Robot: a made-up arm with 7 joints. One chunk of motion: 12 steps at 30 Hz.
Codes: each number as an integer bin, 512 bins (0 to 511) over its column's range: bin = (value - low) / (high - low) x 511, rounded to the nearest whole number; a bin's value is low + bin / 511 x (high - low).
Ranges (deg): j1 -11..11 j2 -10..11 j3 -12..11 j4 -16..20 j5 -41..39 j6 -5..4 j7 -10..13
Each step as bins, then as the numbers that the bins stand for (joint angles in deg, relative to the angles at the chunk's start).
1 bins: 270 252 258 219 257 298 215
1 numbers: 0.62 0.36 -0.39 -0.57 -0.77 0.25 -0.32
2 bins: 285 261 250 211 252 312 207
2 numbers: 1.27 0.73 -0.75 -1.14 -1.55 0.50 -0.68
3 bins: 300 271 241 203 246 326 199
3 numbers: 1.92 1.14 -1.15 -1.70 -2.49 0.74 -1.04
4 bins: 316 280 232 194 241 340 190
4 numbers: 2.60 1.51 -1.56 -2.33 -3.27 0.99 -1.45
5 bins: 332 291 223 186 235 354 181
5 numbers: 3.29 1.96 -1.96 -2.90 -4.21 1.23 -1.85
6 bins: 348 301 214 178 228 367 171
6 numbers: 3.98 2.37 -2.37 -3.46 -5.31 1.46 -2.30
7 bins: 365 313 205 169 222 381 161
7 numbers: 4.71 2.86 -2.77 -4.09 -6.24 1.71 -2.75
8 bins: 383 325 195 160 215 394 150
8 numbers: 5.49 3.36 -3.22 -4.73 -7.34 1.94 -3.25
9 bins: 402 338 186 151 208 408 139
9 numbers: 6.31 3.89 -3.63 -5.36 -8.44 2.19 -3.74
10 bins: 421 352 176 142 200 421 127
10 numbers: 7.13 4.47 -4.08 -6.00 -9.69 2.41 -4.28
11 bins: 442 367 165 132 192 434 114
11 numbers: 8.03 5.08 -4.57 -6.70 -10.94 2.64 -4.87
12 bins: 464 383 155 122 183 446 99
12 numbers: 8.98 5.74 -5.02 -7.41 -12.35 2.86 -5.54
